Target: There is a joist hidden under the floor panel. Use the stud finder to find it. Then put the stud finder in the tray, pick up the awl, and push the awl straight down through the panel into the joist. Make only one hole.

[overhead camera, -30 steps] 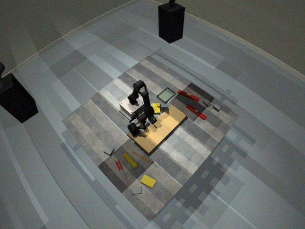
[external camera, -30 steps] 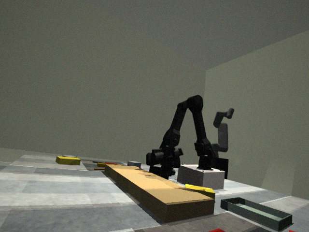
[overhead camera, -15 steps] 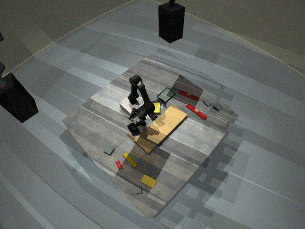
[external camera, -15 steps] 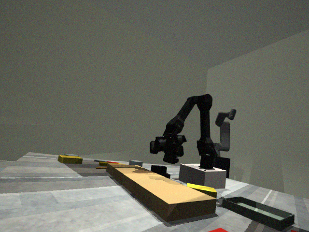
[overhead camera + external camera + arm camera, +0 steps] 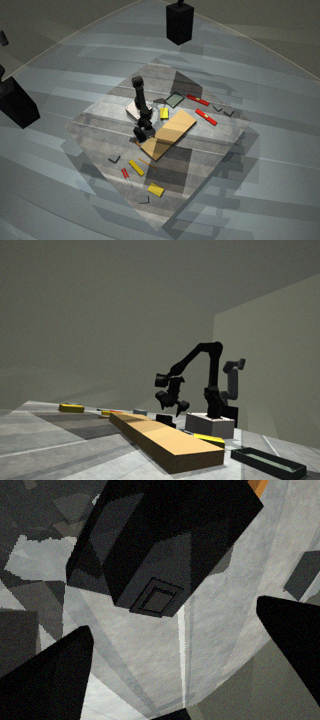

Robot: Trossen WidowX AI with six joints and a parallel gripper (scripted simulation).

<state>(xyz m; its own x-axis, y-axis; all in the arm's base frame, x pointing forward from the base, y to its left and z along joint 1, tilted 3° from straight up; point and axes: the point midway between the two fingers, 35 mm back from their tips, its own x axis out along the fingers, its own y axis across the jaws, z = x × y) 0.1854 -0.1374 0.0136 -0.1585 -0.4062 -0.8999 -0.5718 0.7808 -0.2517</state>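
Now: gripper tip 2 cm short of the stud finder, 1 cm to the right of it and 3 cm above it. From my gripper tip the other things lie so: pencil: 28 cm ahead, 10 cm to the right, 7 cm below; then awl: 4 cm ahead, 7 cm to the right, 6 cm below; then yellow bar: 26 cm ahead, 19 cm to the right, 6 cm below.
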